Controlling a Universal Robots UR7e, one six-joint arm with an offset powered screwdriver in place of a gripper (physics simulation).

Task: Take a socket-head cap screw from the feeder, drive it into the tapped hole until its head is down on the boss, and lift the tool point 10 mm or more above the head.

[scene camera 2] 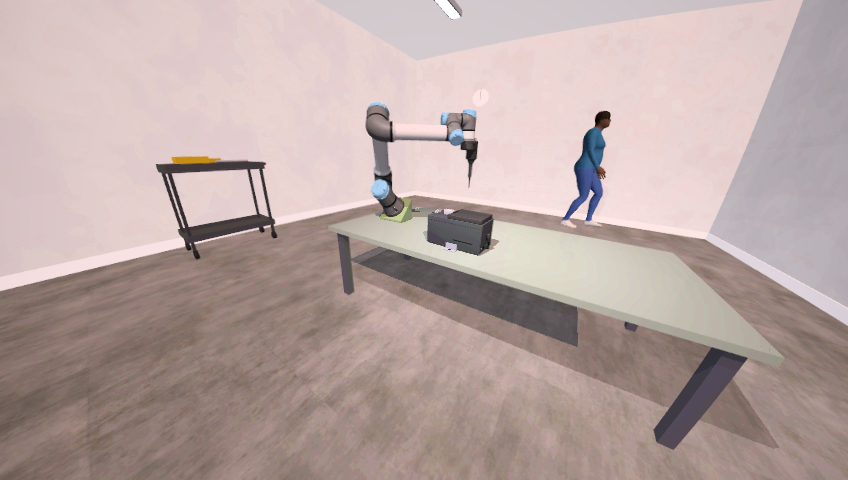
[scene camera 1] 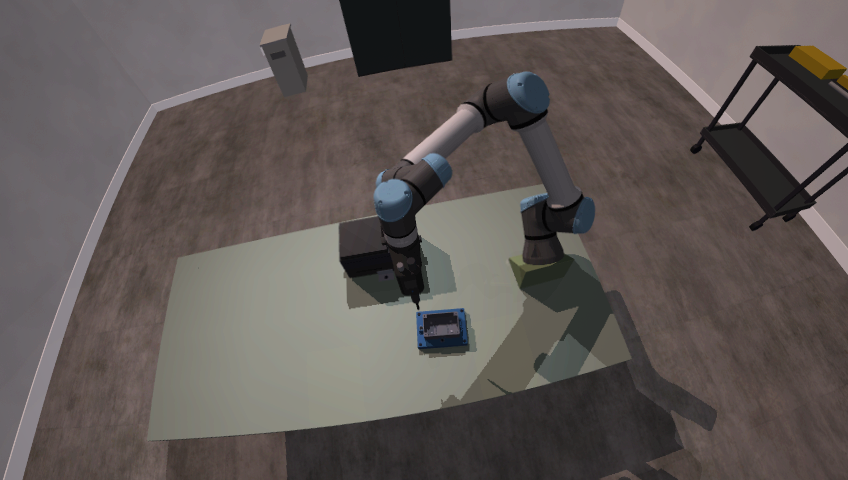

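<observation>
The powered screwdriver (scene camera 1: pixel 417 307) (scene camera 2: pixel 468 186) points down, its tip in the air well above the table. In scene camera 1 the tip shows near the back left corner of the blue fixture plate (scene camera 1: pixel 441 343). A grey open-topped housing (scene camera 1: pixel 441 333) sits on that plate; the tapped hole and its boss are too small to make out. The black screw feeder (scene camera 1: pixel 364 245) (scene camera 2: pixel 455 231) stands on the table, partly behind the tool in scene camera 1. In scene camera 2 the tip is above and behind the feeder. Whether a screw is on the tip is too small to tell.
The pale green table (scene camera 1: pixel 249 356) (scene camera 2: pixel 595 267) carries the arm's base on a green wedge mount (scene camera 1: pixel 538 274) (scene camera 2: pixel 399 215). A dark cart (scene camera 1: pixel 764 53) (scene camera 2: pixel 211 168) with yellow items stands beyond one table end. A person (scene camera 2: pixel 590 157) stands on the floor behind the table.
</observation>
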